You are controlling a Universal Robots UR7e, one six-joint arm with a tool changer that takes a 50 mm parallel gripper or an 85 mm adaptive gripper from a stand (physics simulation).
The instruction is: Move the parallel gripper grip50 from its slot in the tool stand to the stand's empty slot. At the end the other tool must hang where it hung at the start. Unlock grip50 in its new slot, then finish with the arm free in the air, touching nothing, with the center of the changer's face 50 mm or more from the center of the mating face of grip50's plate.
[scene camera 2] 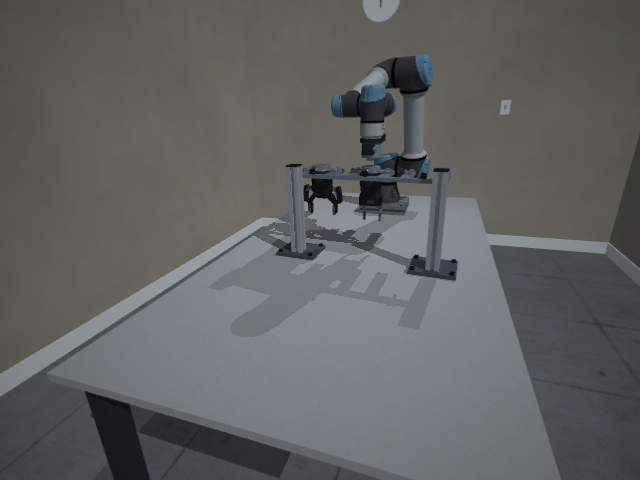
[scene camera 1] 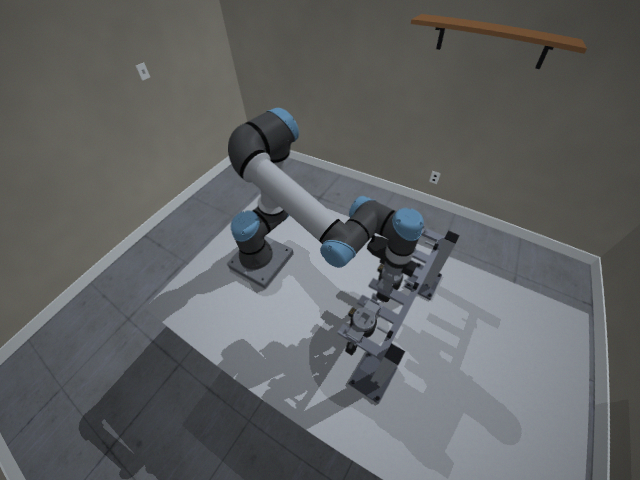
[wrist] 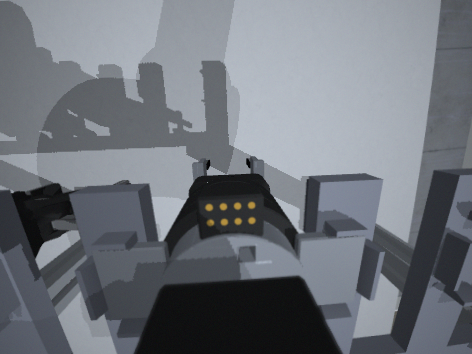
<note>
In view: an adaptive gripper (scene camera 1: 363,322), a parallel gripper grip50 (scene camera 2: 370,195) and a tool stand (wrist: 342,205).
The adaptive gripper shows as well in scene camera 2 (scene camera 2: 322,188) and in the wrist view (wrist: 46,213).
</note>
